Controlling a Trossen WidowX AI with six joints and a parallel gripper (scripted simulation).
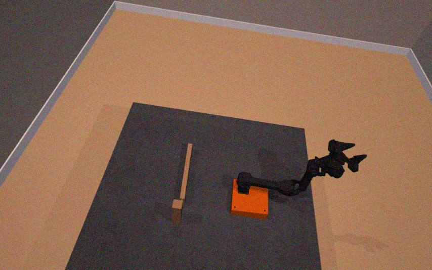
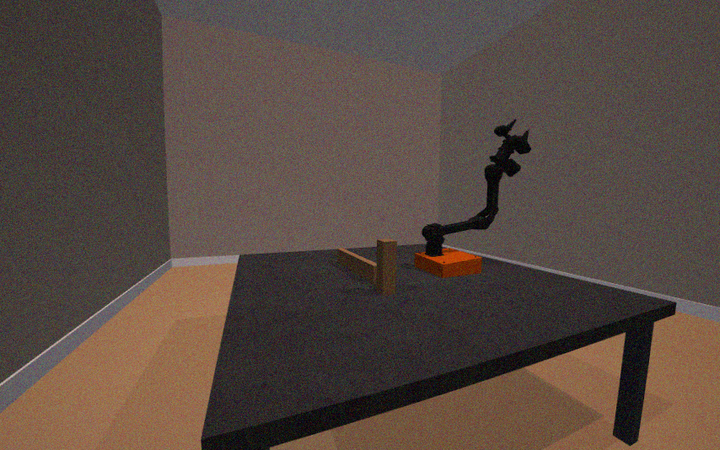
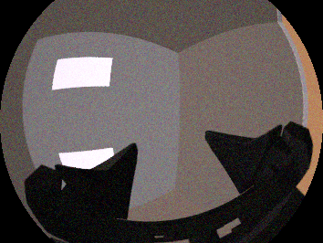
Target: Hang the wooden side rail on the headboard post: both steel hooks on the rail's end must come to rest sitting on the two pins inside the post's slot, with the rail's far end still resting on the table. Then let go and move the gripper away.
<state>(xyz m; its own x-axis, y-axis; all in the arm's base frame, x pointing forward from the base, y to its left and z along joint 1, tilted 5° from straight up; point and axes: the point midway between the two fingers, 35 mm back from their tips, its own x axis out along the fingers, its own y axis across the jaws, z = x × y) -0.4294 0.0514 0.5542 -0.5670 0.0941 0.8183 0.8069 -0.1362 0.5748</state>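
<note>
My gripper tip is 760 mm short of the wooden headboard post, 590 mm above it and 150 mm to the right of it.
</note>
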